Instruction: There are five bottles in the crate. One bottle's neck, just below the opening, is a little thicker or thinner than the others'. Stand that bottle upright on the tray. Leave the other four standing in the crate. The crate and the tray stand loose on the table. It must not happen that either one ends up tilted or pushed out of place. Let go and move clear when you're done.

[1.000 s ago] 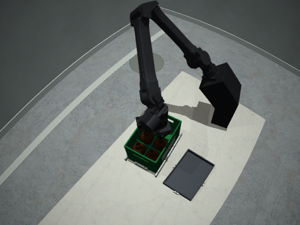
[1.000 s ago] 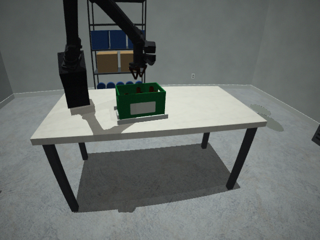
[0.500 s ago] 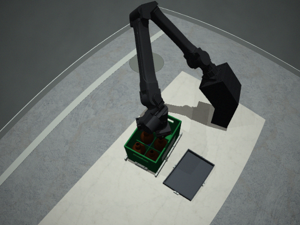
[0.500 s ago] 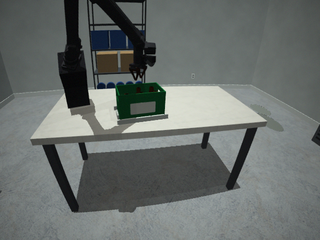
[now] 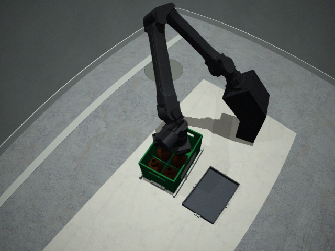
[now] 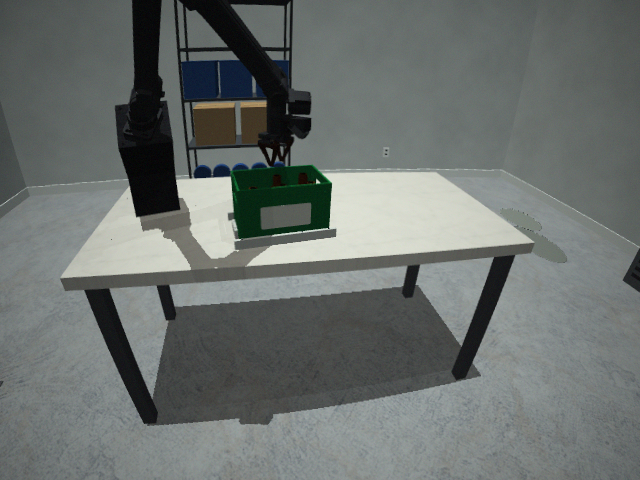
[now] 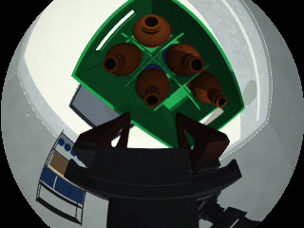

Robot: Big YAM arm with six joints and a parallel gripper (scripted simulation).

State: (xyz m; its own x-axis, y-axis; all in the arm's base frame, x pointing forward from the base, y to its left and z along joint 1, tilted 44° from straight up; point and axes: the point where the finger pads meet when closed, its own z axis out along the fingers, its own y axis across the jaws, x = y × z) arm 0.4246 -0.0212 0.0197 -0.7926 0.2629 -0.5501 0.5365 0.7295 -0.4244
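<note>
The crate is 130 mm below my hand, 40 mm to the right of it and 10 mm ahead of it. Also, from my hand: tray: 220 mm to the left, 200 mm below, 10 mm ahead.
</note>
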